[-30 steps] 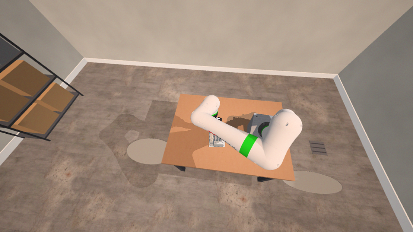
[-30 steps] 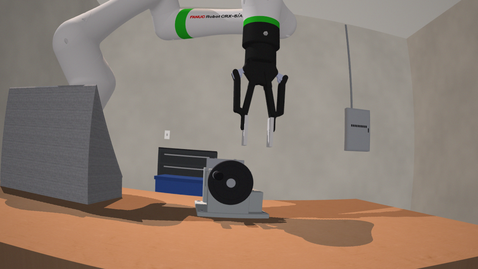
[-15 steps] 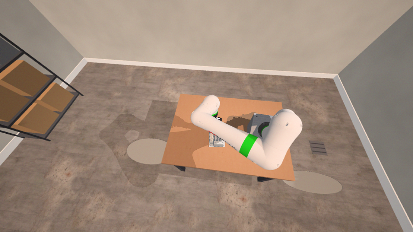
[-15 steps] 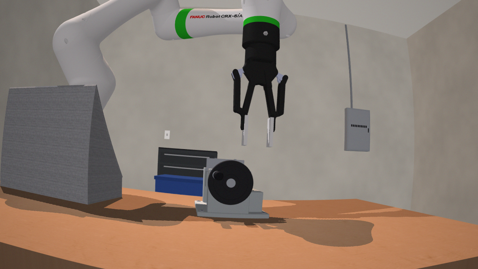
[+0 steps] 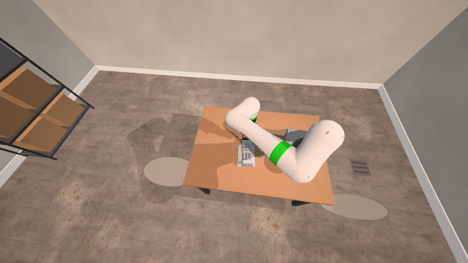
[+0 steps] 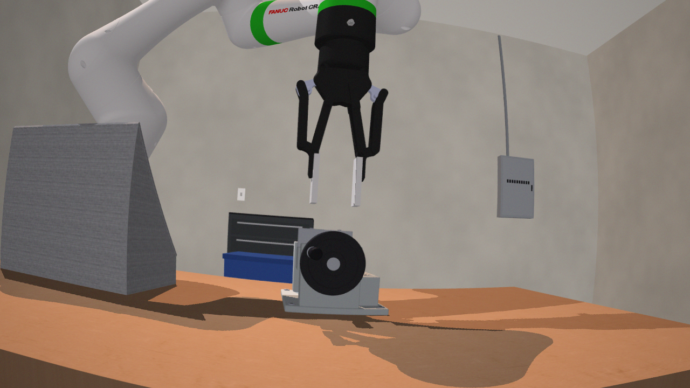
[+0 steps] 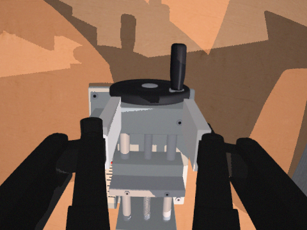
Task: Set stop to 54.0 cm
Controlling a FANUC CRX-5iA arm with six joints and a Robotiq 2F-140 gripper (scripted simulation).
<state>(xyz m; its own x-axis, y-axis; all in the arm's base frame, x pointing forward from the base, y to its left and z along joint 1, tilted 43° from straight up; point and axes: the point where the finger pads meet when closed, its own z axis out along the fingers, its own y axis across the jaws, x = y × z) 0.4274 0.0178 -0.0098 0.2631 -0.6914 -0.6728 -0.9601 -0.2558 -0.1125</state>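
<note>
The black crank knob is 10 cm below my hand, 4 cm to the right of it and 2 cm behind it. Round my hand: sliding stop block 10 cm to the left, 10 cm below, 1 cm behind; black handwheel 10 cm below, 2 cm to the right, 1 cm behind.
</note>
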